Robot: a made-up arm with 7 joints.
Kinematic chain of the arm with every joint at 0, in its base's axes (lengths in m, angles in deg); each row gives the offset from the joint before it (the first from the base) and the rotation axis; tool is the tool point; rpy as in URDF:
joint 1: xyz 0 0 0.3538 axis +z
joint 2: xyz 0 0 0 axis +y
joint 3: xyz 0 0 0.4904 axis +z
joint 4: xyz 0.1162 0 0 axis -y
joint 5: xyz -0.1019 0 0.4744 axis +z
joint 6: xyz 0 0 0 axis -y
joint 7: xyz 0.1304 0 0 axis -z
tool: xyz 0 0 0 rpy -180 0 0
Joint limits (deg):
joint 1: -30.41..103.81
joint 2: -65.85..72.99
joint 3: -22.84..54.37
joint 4: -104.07..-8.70
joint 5: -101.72..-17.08
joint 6: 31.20..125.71
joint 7: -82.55..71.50
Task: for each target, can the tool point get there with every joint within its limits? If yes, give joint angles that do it. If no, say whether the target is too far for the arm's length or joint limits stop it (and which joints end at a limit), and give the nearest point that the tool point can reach.
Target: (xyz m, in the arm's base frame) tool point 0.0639 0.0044 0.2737
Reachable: no: joint limits stop it (at a limit: joint 2, joint 4, joint 5, joint 6) | nearest point 0.5250 0.0362 -0.1561 | short by 0.631 m
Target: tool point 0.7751 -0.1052 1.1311
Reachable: yes | joints -6.95 33.01 8.48 -17.88 -57.83 66.03 25.11
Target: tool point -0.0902 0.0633 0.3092
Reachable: no: joint limits stop it (at a limit: joint 4, joint 5, joint 6) | nearest point -0.5560 0.3902 0.0789 | short by 0.614 m
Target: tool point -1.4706 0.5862 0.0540
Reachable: no: too far | nearest point -0.7541 0.5504 0.1803 | short by 0.728 m
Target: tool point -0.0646 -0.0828 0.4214
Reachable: no: joint limits stop it (at a limit: joint 1, joint 2, joint 3, joint 4, joint 5, joint 6) | nearest point -0.4491 -0.2746 0.8636 | short by 0.617 m
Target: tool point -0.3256 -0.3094 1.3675
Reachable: yes | joints 76.86 -34.60 45.73 -32.26 -54.92 79.91 -69.75
